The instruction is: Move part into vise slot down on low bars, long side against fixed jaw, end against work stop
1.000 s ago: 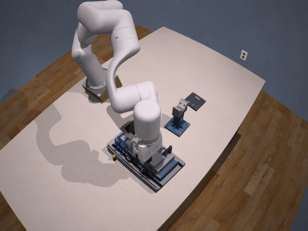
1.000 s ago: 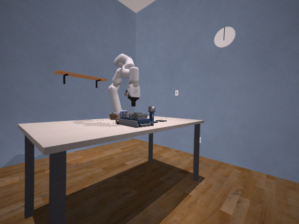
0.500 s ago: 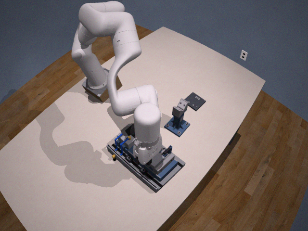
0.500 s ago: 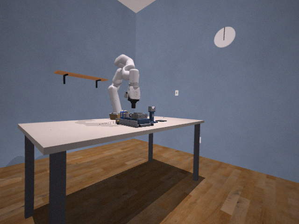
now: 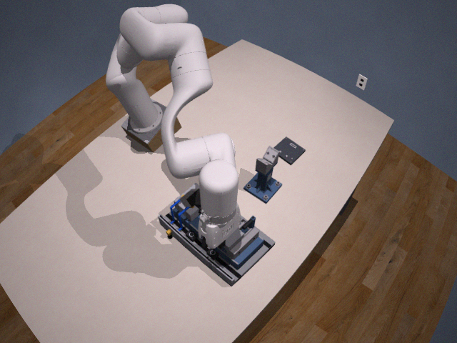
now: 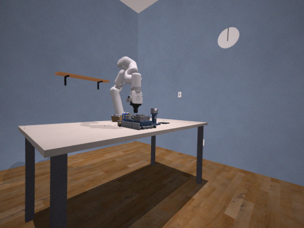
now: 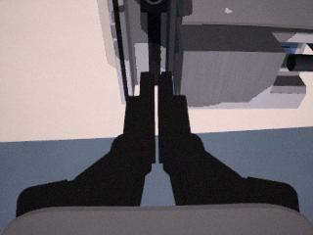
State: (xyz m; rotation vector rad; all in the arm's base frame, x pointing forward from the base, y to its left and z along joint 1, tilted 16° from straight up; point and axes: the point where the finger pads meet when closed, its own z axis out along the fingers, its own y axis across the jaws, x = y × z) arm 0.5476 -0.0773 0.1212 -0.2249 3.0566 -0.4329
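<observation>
Right now my hand is 50 mm to the right of the part and 50 mm above it. Round my hand: fixed jaw: 70 mm to the left, 70 mm below, 20 mm ahead; then work stop: 110 mm to the left, 50 mm below, 10 mm behind; then moving jaw: 70 mm below, 60 mm to the left, 40 mm behind.
</observation>
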